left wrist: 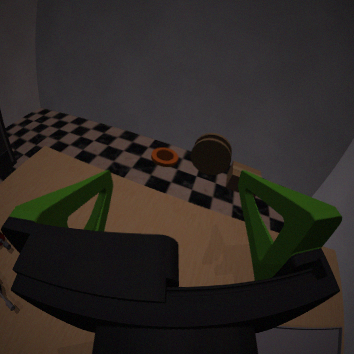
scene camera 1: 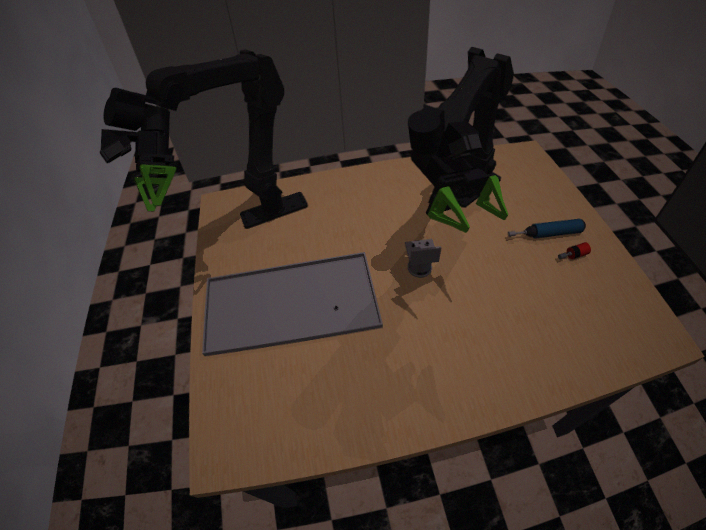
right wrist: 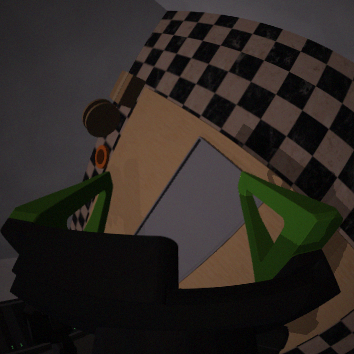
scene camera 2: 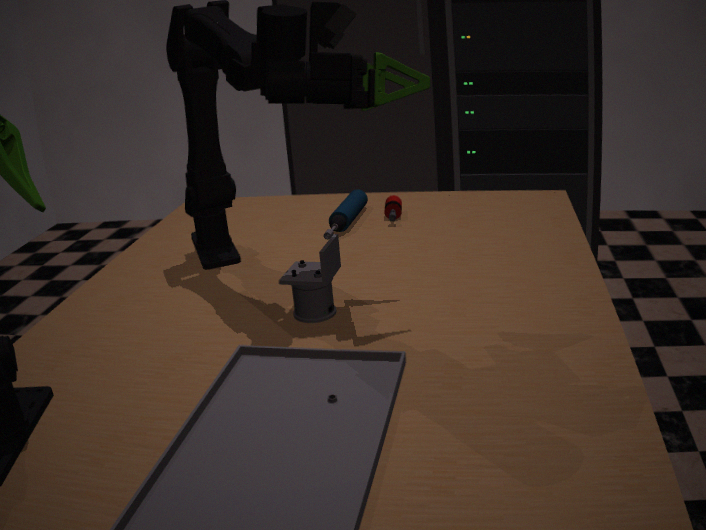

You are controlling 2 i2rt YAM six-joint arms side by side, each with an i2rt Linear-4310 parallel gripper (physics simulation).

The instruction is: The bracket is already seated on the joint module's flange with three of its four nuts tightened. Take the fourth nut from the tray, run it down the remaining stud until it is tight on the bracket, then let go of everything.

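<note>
The loose fourth nut lies in the grey tray. The grey bracket sits on the upright joint module, its plate standing up on one side. Small dark nuts and a thinner stud show on its top; one corner is hidden in scene camera 2. My left gripper is open and empty, high above the table behind the bracket. My right gripper is open and empty, raised beyond the table's left edge.
A blue-handled driver and a short red-handled driver lie at the right of the table in scene camera 1. The tray has a low raised rim. An orange ring lies on the floor beyond the table.
</note>
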